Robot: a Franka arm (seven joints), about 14 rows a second.
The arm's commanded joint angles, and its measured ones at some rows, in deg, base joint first. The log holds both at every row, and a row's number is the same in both.
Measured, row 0: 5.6, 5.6, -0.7, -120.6, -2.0, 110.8, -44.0
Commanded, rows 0 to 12: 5.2, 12.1, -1.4, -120.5, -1.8, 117.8, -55.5; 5.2, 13.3, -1.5, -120.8, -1.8, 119.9, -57.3; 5.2, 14.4, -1.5, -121.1, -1.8, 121.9, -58.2; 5.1, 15.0, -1.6, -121.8, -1.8, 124.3, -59.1; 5.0, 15.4, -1.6, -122.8, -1.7, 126.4, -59.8; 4.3, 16.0, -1.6, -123.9, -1.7, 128.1, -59.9; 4.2, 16.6, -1.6, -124.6, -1.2, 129.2, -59.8; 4.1, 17.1, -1.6, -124.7, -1.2, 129.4, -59.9; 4.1, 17.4, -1.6, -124.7, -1.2, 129.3, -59.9; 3.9, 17.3, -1.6, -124.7, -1.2, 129.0, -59.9; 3.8, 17.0, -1.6, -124.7, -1.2, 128.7, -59.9; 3.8, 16.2, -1.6, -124.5, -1.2, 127.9, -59.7; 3.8, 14.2, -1.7, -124.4, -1.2, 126.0, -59.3
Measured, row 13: 4.3, 17.6, -1.7, -123.5, -1.9, 127.3, -57.9
